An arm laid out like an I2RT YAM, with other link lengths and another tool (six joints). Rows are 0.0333 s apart.
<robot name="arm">
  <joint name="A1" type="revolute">
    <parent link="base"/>
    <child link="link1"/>
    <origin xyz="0 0 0.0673"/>
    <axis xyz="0 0 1"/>
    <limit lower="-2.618" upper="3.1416"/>
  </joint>
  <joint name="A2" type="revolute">
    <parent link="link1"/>
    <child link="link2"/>
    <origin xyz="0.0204 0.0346 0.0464"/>
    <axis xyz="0 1 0"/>
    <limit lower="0" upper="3.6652"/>
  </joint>
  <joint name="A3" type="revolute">
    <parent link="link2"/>
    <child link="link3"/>
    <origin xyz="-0.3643 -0.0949 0"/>
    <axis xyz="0 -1 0"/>
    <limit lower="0" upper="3.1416"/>
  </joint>
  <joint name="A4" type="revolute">
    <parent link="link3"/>
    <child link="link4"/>
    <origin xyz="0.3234 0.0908 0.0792"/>
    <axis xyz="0 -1 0"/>
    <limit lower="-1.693" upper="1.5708"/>
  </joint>
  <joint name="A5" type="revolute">
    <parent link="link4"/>
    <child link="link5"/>
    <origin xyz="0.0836 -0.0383 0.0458"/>
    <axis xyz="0 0 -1"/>
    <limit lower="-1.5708" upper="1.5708"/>
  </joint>
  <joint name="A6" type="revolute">
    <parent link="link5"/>
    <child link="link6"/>
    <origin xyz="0.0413 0 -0.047"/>
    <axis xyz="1 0 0"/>
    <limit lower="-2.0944" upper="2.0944"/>
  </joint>
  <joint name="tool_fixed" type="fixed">
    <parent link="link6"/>
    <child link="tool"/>
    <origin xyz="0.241 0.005 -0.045" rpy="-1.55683 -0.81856 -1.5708"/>
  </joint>
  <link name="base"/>
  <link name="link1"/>
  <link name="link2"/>
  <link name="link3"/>
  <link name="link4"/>
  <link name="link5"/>
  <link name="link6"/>
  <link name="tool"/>
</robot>
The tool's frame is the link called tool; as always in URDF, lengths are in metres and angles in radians.
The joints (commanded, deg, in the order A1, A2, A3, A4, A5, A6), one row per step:
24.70, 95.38, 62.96, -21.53, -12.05, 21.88
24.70, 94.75, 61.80, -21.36, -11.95, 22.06
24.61, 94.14, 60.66, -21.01, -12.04, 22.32
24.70, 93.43, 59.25, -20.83, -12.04, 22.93
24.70, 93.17, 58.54, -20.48, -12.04, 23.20
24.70, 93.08, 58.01, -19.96, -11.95, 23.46
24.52, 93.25, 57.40, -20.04, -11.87, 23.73
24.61, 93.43, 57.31, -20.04, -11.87, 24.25
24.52, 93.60, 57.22, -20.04, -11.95, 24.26
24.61, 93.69, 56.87, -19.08, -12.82, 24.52
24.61, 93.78, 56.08, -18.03, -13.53, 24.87
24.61, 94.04, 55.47, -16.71, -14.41, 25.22
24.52, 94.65, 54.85, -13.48, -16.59, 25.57
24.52, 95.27, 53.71, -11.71, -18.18, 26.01
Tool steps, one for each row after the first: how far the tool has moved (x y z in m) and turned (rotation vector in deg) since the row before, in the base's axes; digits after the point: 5 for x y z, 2 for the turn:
-0.00606, -0.00317, -0.00371, -0.15, 0.37, -0.20
-0.00515, -0.00263, -0.00296, 0.10, 0.30, -0.24
-0.00844, -0.00251, -0.00487, 0.04, 0.73, -0.40
-0.00285, -0.00111, -0.00256, 0.07, 0.21, -0.22
-0.00073, -0.00061, -0.00213, 0.08, 0.01, -0.26
-0.00376, -0.00373, -0.00679, -0.31, 0.87, -0.44
-0.00132, 0.00067, -0.00212, 0.10, 0.46, -0.33
-0.00063, -0.00075, -0.00211, -0.04, 0.27, -0.05
-0.00057, 0.00534, 0.00023, 0.98, -0.06, 0.36
-0.00244, 0.00281, -0.00322, 0.75, 0.24, 0.12
-0.00062, 0.00450, -0.00213, 0.99, 0.05, 0.22
0.00472, 0.01262, 0.00242, 2.58, -0.92, 0.91
-0.00526, 0.00591, -0.00686, 1.34, 0.74, 0.61

